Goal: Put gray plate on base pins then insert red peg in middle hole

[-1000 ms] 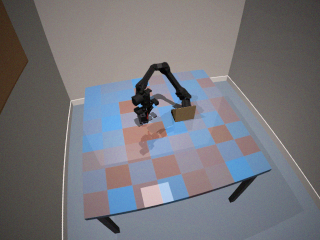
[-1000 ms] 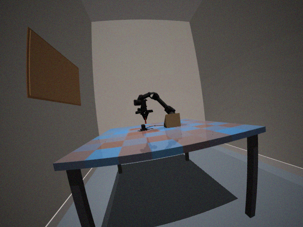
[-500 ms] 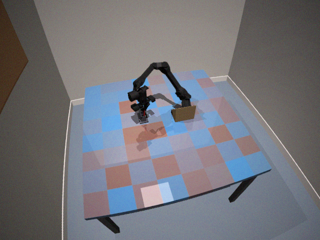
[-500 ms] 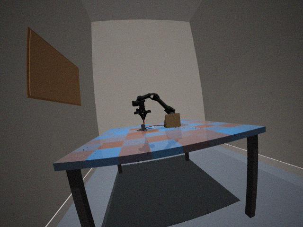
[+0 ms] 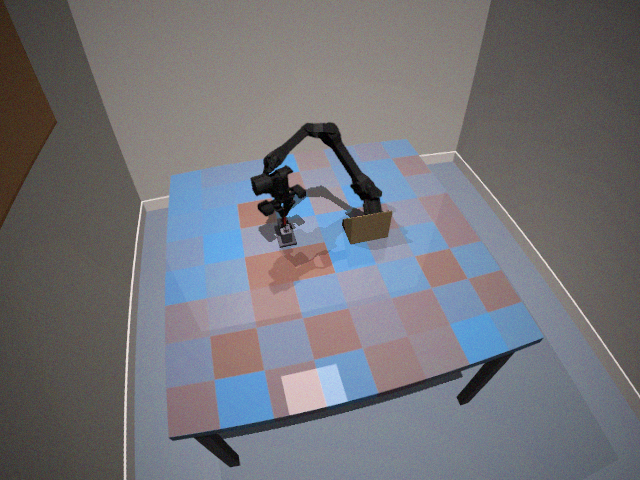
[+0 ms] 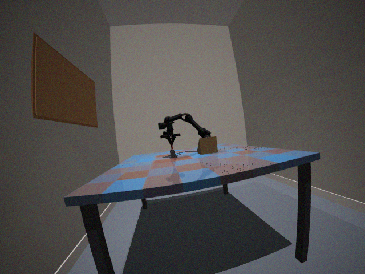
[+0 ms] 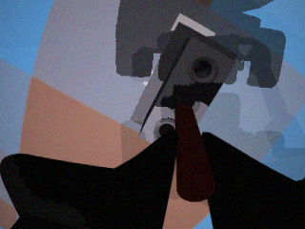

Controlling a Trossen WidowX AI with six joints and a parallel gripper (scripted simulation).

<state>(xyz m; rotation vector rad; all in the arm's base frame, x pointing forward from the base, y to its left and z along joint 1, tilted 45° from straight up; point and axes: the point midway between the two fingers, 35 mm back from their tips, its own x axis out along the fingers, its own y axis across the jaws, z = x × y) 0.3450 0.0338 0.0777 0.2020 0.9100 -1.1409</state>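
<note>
Right now the red peg is right at my gripper tip. The rest, counted from my gripper tip: gray plate: 7 cm below; dark base: 10 cm below.
</note>
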